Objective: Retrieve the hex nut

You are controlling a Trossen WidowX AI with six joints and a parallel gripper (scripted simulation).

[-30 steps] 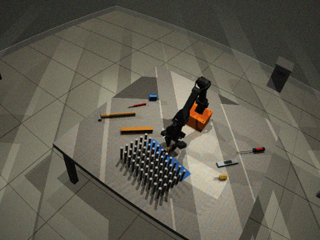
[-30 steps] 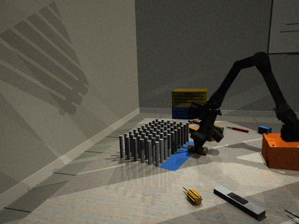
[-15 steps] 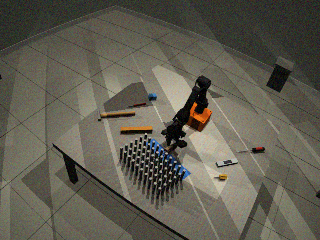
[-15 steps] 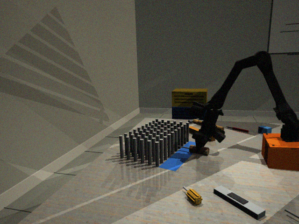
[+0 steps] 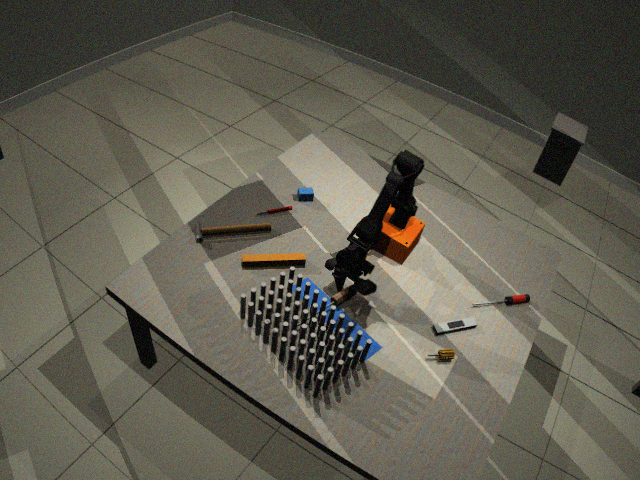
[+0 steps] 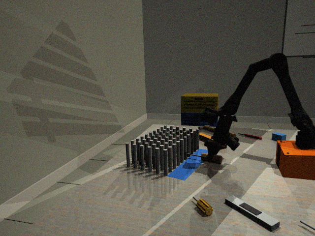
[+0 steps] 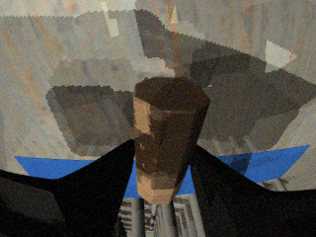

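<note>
My gripper tip is now 80 mm short of the blue taped strip, 10 mm to the right of it and 10 mm above it. Also, from my gripper tip: hex nut (200 mm ahead, 80 mm to the right, 10 mm below); orange bar (20 mm behind, 280 mm to the right); wooden-handled tool (100 mm ahead, 40 mm to the right).
</note>
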